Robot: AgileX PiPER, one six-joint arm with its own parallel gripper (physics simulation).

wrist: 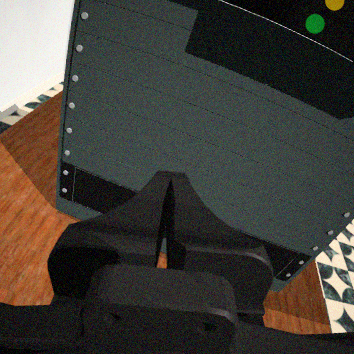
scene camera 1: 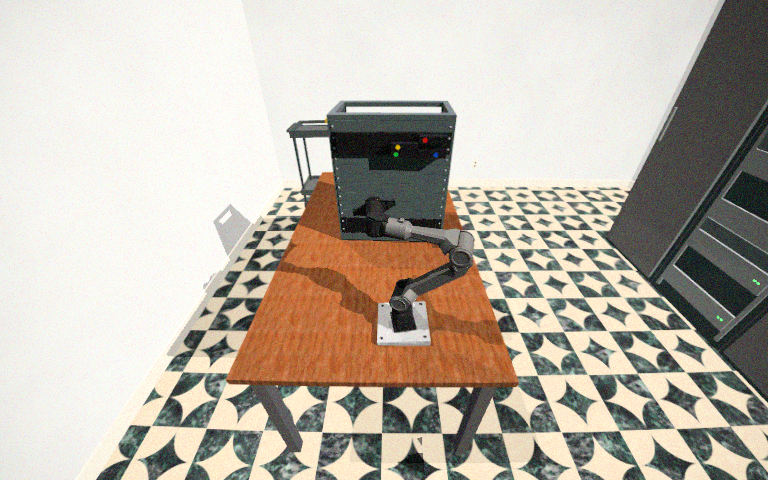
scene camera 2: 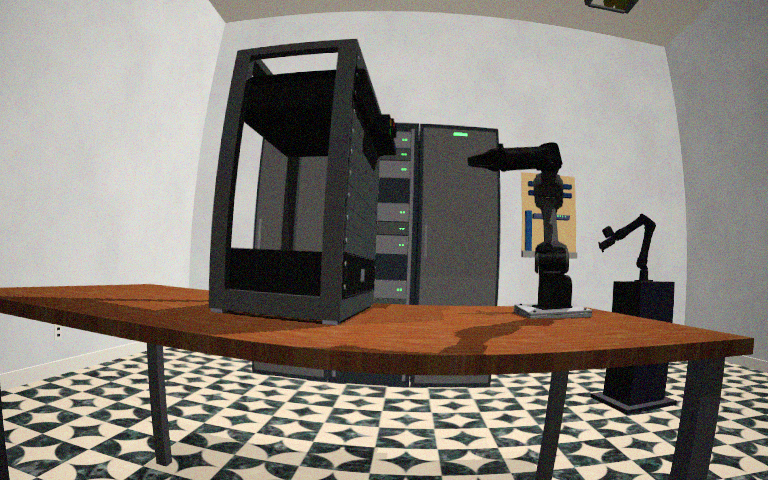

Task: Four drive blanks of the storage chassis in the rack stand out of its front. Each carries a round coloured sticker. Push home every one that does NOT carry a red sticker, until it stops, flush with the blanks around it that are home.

rack: wrist; scene camera 1 363, 164; scene camera 2
same spot on rack: [wrist: 248, 109] = [scene camera 2: 367, 177]
